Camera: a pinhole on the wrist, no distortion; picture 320 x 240 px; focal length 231.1 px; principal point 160.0 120.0 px. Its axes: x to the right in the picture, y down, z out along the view. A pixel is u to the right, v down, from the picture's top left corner.
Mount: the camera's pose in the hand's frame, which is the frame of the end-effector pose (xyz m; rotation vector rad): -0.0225 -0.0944 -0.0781 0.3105 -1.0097 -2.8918
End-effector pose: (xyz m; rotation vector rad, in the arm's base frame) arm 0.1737 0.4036 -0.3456 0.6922 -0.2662 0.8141
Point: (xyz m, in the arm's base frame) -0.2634 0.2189 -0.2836
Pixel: 286.8 52.9
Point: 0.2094 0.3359 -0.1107
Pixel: 14.9 178.0
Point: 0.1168 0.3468 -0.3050
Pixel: 146.0 107.4
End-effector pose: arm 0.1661 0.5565 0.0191 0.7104 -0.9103 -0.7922
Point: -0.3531 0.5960 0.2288
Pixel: 160.4 230.5
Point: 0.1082 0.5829 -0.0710
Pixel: 264.2 219.3
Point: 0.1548 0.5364 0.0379
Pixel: 31.0 96.0
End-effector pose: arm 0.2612 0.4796 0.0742 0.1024 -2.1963 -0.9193
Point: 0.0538 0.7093 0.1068
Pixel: 38.6 129.5
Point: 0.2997 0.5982 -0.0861
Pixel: 253.8 175.2
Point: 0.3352 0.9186 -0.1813
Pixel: 254.6 138.4
